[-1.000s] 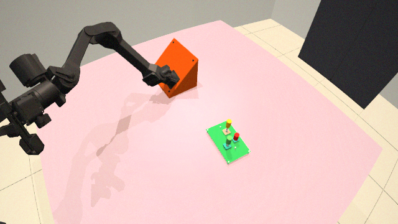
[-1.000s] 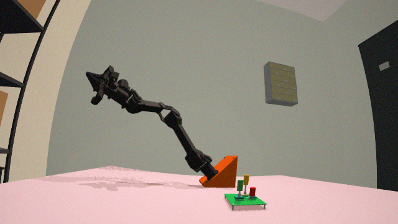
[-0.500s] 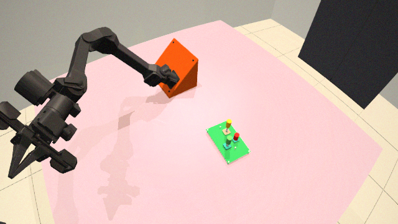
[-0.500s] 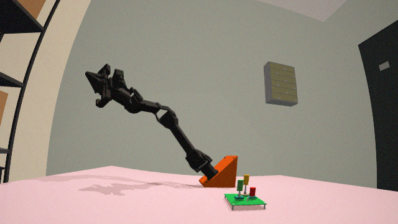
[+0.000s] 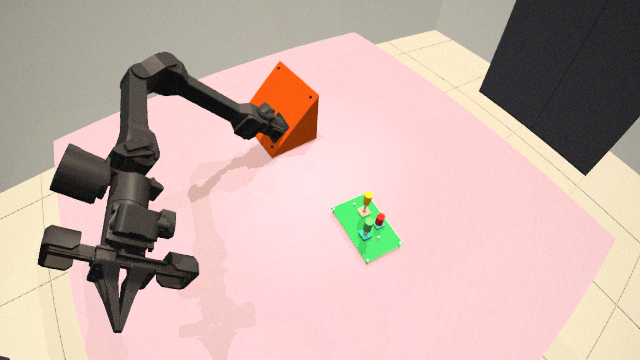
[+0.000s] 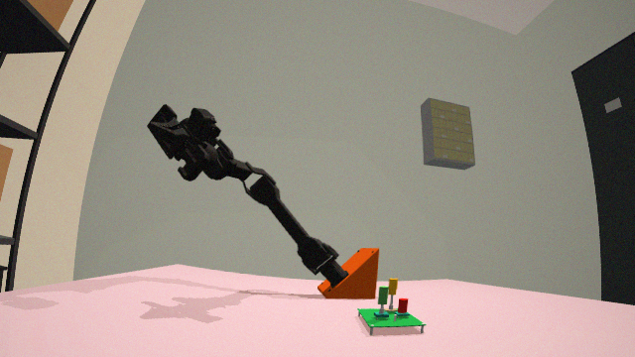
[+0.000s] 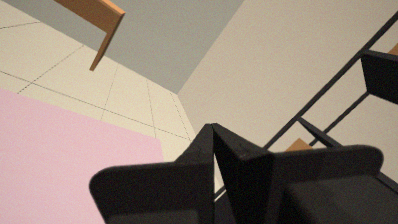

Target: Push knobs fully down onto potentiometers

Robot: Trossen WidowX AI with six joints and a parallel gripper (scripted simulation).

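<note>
Right now the yellow knob is 47 cm to the left of my gripper tip, 25 cm below it and 15 cm behind it. Also, from my gripper tip: green knob 44 cm to the left, 26 cm below, 10 cm behind.
</note>
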